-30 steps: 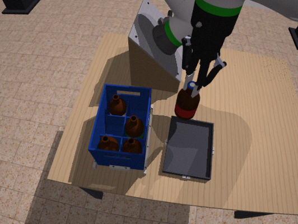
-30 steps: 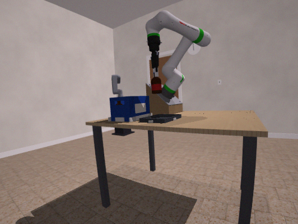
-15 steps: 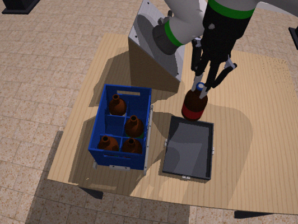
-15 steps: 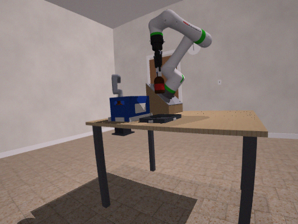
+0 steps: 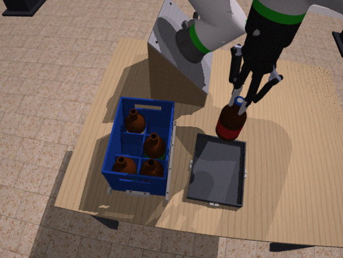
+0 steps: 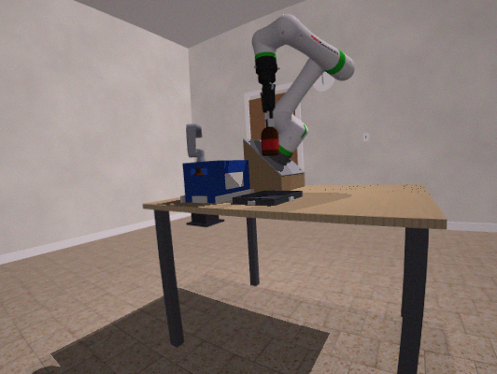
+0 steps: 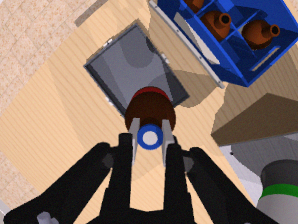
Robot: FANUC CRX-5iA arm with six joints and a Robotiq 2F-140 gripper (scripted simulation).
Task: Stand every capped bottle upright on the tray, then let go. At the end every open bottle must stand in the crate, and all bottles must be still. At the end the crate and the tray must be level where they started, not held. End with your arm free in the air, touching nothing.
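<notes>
Right now the capped bottle is 7 cm below my hand. Also, from my hand: dark grey tray (33 cm below, 6 cm ahead, 1 cm to the left); then blue crate (26 cm to the right, 25 cm below, 5 cm ahead).
</notes>
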